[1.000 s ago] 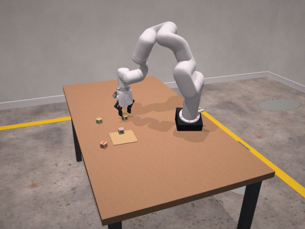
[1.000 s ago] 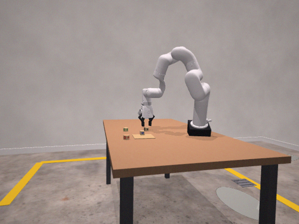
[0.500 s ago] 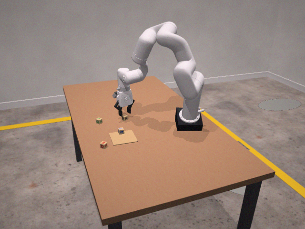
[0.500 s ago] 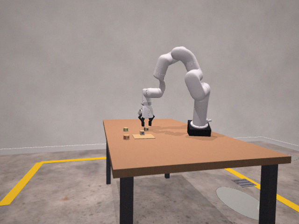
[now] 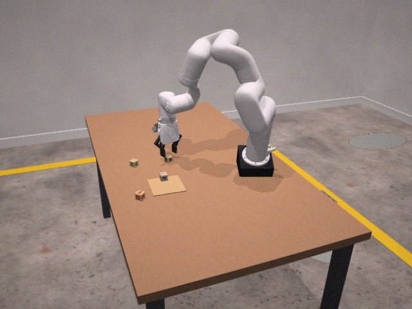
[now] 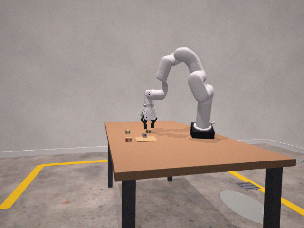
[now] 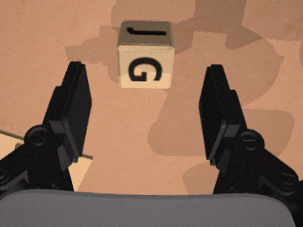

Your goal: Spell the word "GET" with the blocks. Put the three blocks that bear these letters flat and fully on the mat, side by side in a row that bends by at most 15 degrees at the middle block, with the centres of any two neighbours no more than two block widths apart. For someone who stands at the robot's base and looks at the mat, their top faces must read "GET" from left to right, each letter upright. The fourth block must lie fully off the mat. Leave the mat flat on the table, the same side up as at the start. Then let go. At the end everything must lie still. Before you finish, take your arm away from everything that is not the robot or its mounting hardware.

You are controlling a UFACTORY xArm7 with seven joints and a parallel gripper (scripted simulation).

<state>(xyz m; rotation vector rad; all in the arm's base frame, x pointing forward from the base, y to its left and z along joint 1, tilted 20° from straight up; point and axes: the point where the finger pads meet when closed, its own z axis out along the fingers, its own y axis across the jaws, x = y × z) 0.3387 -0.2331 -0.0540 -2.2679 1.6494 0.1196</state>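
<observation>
My gripper is now 40 mm above the black-lettered block. Round my hand: green-lettered block: 170 mm ahead, 10 mm to the right, 40 mm below; tan mat: 80 mm ahead, 220 mm to the left, 50 mm below; red-lettered block: 210 mm ahead, 280 mm to the left, 40 mm below.
</observation>
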